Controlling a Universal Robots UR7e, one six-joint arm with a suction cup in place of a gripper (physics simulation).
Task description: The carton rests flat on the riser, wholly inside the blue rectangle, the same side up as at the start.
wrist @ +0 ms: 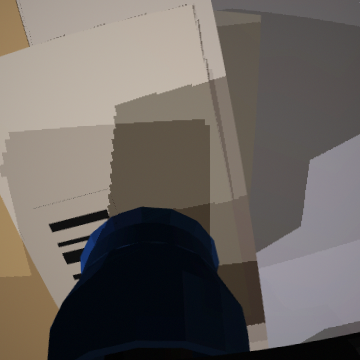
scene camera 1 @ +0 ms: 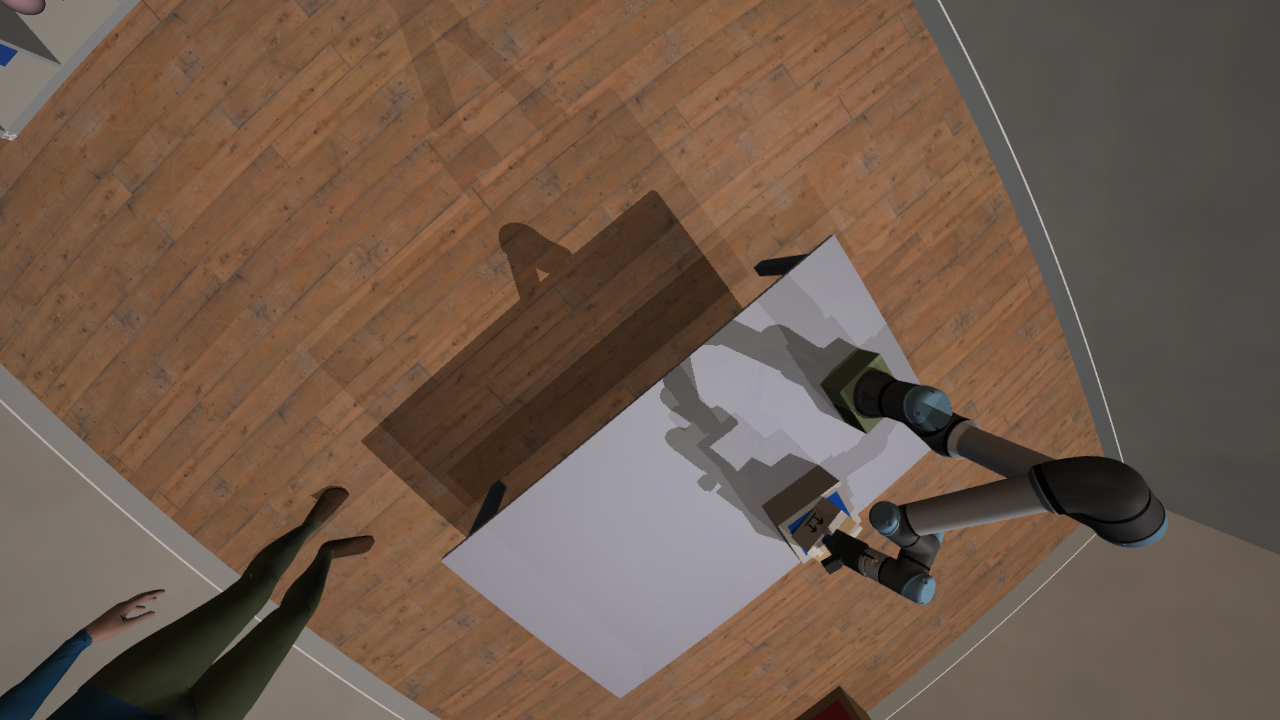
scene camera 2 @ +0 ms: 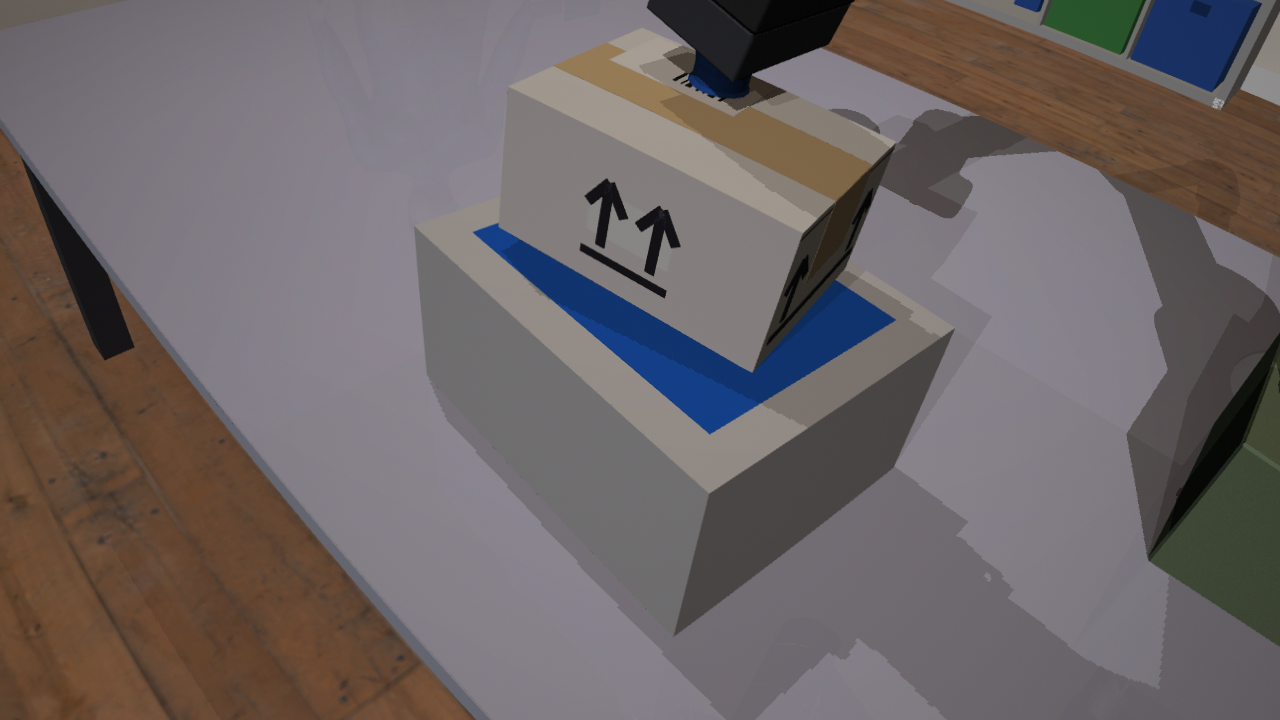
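Pixels of known places: hand at its tool point: [wrist: 150, 233] [scene camera 1: 823, 538] [scene camera 2: 709, 96]; arm's base at its link origin: [scene camera 1: 872, 393].
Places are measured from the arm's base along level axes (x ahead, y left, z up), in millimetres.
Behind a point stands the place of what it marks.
Note:
The carton [scene camera 1: 814, 523] {z 66, x 422, y 146 mm} [scene camera 2: 644, 223] {z 76, x 402, y 266 mm} [wrist: 90, 80] {z 119, x 474, y 178 mm} is pale with brown tape and black arrows pointing up on its sides. My suction cup [scene camera 1: 828, 540] {z 105, x 434, y 173 mm} [scene camera 2: 718, 87] [wrist: 150, 230] is on its top face, beside the tape, and holds it. The carton looks level and hangs a little above the riser [scene camera 1: 796, 501] {z -22, x 415, y 115 mm} [scene camera 2: 572, 385] {z 9, x 394, y 321 mm}, with its shadow beneath the near corner. It is turned relative to the blue rectangle [scene camera 1: 838, 503] {z 19, x 319, y 205 mm} [scene camera 2: 702, 407] {z 19, x 334, y 296 mm}, whose blue shows at the front and right in scene camera 2. The carton's far bottom edges are hidden.
The riser stands on the pale table [scene camera 1: 581, 537] {z -101, x 1010, y -294 mm} [scene camera 2: 268, 179] {z -101, x 853, y 231 mm}. An olive-green box [scene camera 1: 845, 385] {z -5, x 52, y -91 mm} [scene camera 2: 1230, 546] {z -56, x 67, y 95 mm} is at the arm's base. A person [scene camera 1: 250, 582] is beyond the table's end. A shelf with green [scene camera 2: 1093, 22] and blue bins [scene camera 2: 1194, 40] stands behind.

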